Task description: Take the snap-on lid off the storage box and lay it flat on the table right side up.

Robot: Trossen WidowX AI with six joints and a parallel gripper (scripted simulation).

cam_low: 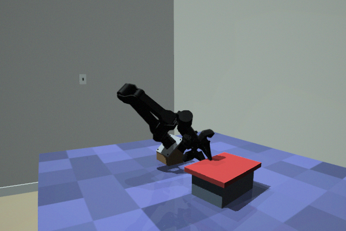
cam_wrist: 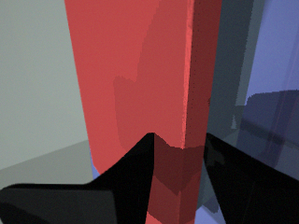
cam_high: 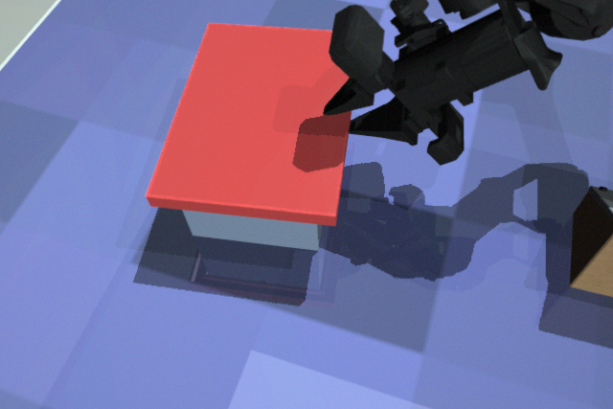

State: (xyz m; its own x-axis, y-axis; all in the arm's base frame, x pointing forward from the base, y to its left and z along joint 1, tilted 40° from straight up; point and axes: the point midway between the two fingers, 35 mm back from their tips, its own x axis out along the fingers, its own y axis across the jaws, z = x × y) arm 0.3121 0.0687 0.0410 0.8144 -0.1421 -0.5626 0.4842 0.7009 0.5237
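The red lid lies 70 mm ahead of my gripper tip and 20 mm to the left of it. Also, from my gripper tip: grey storage box: 70 mm ahead, 50 mm below, 20 mm to the left.
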